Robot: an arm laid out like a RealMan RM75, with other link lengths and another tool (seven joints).
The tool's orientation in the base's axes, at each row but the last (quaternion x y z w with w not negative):
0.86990, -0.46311, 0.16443, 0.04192
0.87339, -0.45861, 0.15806, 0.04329
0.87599, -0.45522, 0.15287, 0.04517
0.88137, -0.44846, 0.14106, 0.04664
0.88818, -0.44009, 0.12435, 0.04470
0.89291, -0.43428, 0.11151, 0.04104
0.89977, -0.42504, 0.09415, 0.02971
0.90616, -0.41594, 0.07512, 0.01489
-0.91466, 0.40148, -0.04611, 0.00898
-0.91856, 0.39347, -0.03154, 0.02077
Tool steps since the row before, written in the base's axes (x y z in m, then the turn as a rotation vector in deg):
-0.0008, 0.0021, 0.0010, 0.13, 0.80, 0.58
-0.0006, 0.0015, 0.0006, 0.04, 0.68, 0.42
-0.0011, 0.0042, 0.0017, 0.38, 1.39, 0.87
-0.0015, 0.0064, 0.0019, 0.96, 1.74, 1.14
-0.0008, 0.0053, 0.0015, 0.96, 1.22, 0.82
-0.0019, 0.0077, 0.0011, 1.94, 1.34, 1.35
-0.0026, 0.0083, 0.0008, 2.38, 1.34, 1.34
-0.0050, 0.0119, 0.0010, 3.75, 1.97, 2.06
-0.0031, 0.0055, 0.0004, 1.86, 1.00, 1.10
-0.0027, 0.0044, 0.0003, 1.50, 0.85, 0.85
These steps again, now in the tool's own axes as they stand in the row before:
-0.0018, -0.0006, -0.0016, -0.38, -0.61, -0.69
-0.0013, -0.0004, -0.0010, -0.38, -0.45, -0.54
-0.0034, -0.0017, -0.0028, -0.62, -1.17, -1.04
-0.0053, -0.0027, -0.0035, -0.49, -1.85, -1.25
-0.0042, -0.0026, -0.0026, -0.17, -1.53, -0.85
-0.0068, -0.0033, -0.0027, 0.45, -2.38, -1.22
-0.0078, -0.0033, -0.0023, 0.72, -2.72, -1.15
-0.0120, -0.0040, -0.0027, 1.24, -4.20, -1.75
-0.0061, -0.0015, -0.0008, 0.60, -2.10, -0.95
-0.0050, -0.0011, -0.0004, 0.45, -1.72, -0.72

